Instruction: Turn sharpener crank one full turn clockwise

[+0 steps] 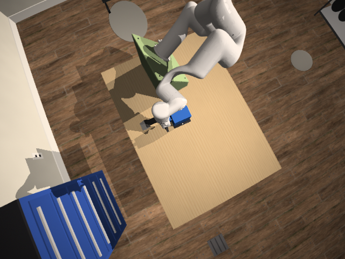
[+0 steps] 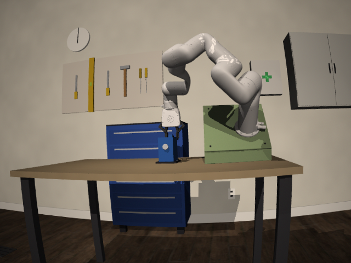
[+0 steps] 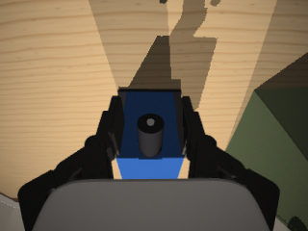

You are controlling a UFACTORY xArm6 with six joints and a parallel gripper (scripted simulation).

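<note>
Now: the dark crank knob 20 mm to the left of my hand. The rest, counted from my hand: crank: 20 mm to the left, 10 mm below.
</note>
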